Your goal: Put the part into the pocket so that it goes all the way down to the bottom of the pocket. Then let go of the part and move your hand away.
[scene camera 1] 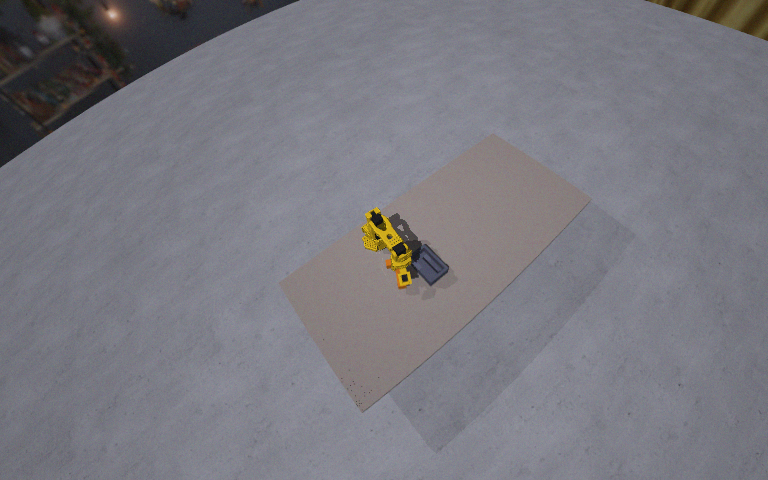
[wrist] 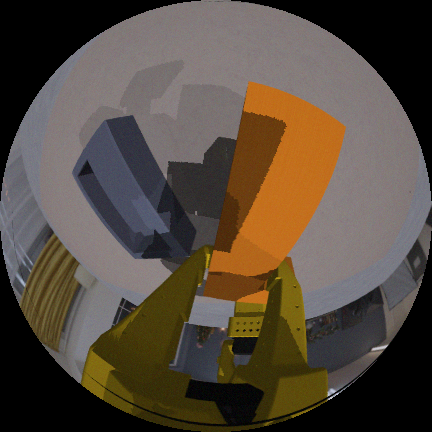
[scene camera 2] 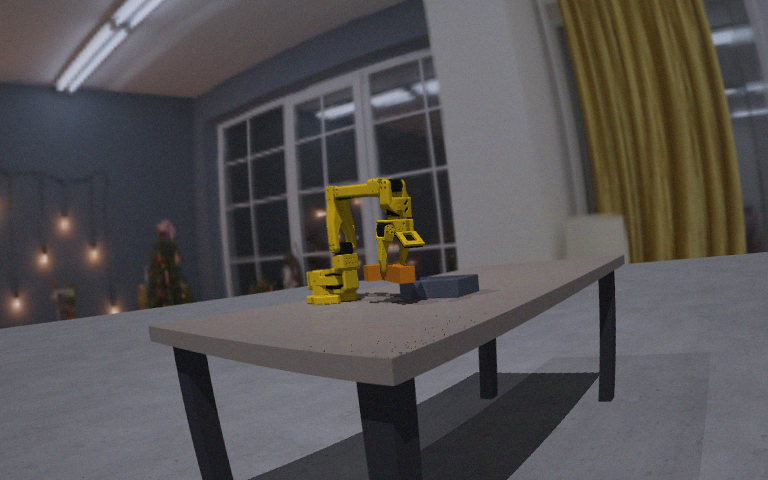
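Pixels of known places: hand, tool point: (wrist: pixel 212 254); arm's base, link origin: (scene camera 1: pixel 378 243) (scene camera 2: pixel 339 301).
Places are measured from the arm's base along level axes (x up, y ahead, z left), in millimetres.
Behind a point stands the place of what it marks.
Observation:
The orange part (scene camera 1: pixel 388 263) @(x 78, y 134, z -43 mm) (scene camera 2: pixel 400 273) @(x 61, y 225, z -71 mm) (wrist: pixel 295 175) is long and blocky, with a shorter piece at its near end in the wrist view. My gripper (scene camera 2: pixel 393 271) @(x 67, y 179, z -11 mm) (wrist: pixel 245 265) @(x 67, y 179, z -11 mm) is shut on that near end, one jaw on each side. The part hangs above the table, beside the pocket block and outside the pocket. The dark blue-grey pocket block (scene camera 1: pixel 440 275) @(x 31, y 280, z 82 mm) (scene camera 2: pixel 453 285) @(x 24, y 271, z 35 mm) (wrist: pixel 122 170) @(x 36, y 236, z 40 mm) stands on the table with its recess facing up. It is left of the part in the wrist view. In scene camera 1, the arm hides the jaw tips and much of the part.
The beige table (scene camera 1: pixel 481 186) @(x 0, y 78, z 540 mm) (scene camera 2: pixel 283 333) @(x 0, y 210, z -351 mm) (wrist: pixel 370 200) @(x 0, y 122, z -196 mm) carries the arm's yellow base (scene camera 2: pixel 325 287) @(x 34, y -25, z -14 mm), left of the pocket block in scene camera 2. Shadows of the arm and part fall on the table beside the block. The table's front edge lies beyond the block in scene camera 1.

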